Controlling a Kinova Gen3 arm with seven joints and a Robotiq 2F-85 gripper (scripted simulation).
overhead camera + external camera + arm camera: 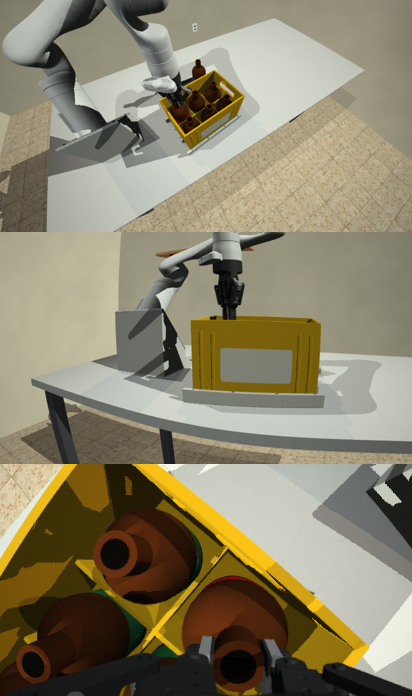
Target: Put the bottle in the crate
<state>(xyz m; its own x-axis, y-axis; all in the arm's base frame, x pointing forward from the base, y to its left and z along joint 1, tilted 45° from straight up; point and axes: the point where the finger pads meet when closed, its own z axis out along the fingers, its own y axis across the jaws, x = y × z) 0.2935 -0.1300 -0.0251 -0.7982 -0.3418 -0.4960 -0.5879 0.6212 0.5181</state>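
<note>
My gripper is now 9 cm short of the yellow crate, 9 cm above it and 5 cm to the left of it. From my hand the other things lie so: tray 17 cm to the left, 17 cm below, 13 cm ahead.
</note>
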